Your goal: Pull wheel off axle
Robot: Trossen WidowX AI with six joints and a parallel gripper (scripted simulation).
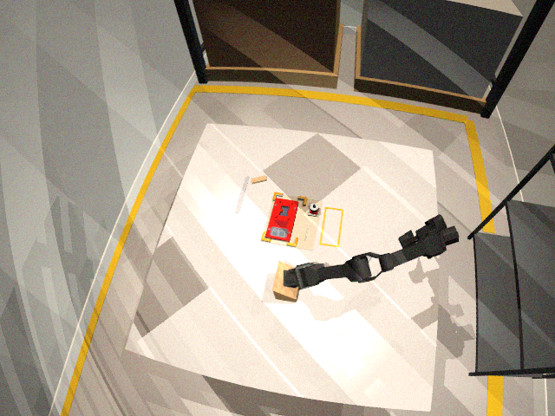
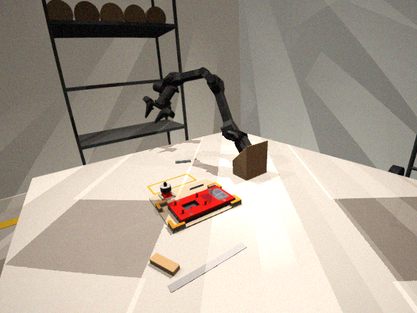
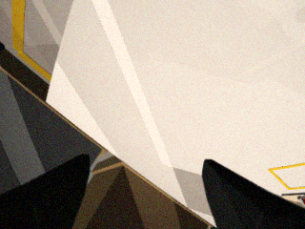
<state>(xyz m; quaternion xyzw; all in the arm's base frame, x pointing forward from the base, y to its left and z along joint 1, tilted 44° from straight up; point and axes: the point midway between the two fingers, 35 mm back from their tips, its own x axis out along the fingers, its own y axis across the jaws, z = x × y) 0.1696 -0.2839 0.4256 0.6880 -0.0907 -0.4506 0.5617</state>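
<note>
Right now my gripper tip is 18 cm short of the wheel, 41 cm to the right of it and 17 cm above it. Round my gripper tip: wooden block 35 cm ahead, 68 cm to the left, 20 cm below; grey strip 27 cm ahead, 75 cm to the left, 21 cm below.
</note>
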